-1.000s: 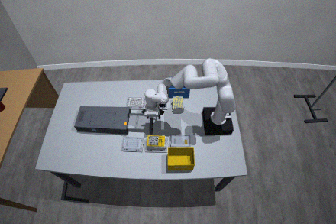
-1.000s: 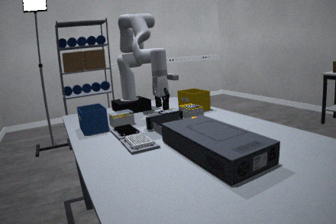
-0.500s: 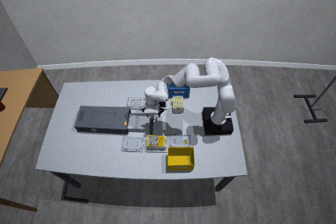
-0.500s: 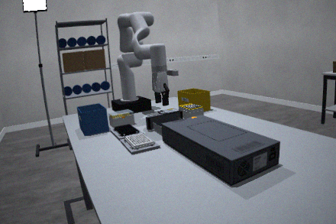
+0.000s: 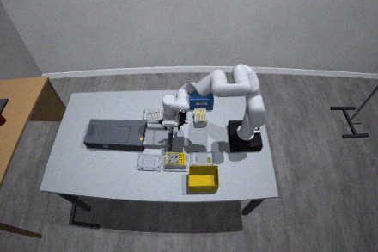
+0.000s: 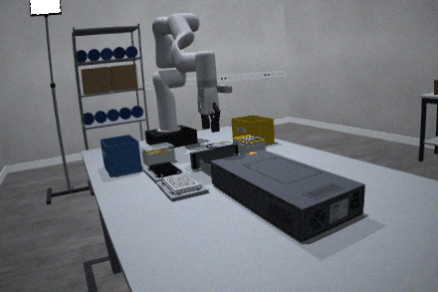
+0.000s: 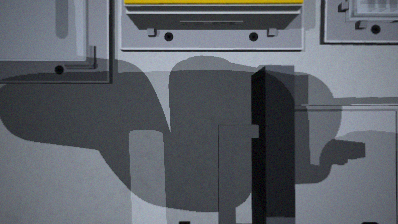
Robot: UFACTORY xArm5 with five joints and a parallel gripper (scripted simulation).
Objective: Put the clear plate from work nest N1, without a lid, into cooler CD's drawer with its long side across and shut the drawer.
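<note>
Right now my hand is 180 mm to the right of the clear plate, 160 mm short of it and 130 mm above it. The rest, counted from my hand: black plate: 200 mm to the right, 130 mm below, 20 mm behind; then yellow tip rack: 180 mm to the left, 100 mm below, 20 mm behind; then cooler drawer: 120 mm ahead, 110 mm below, 10 mm to the right.
</note>
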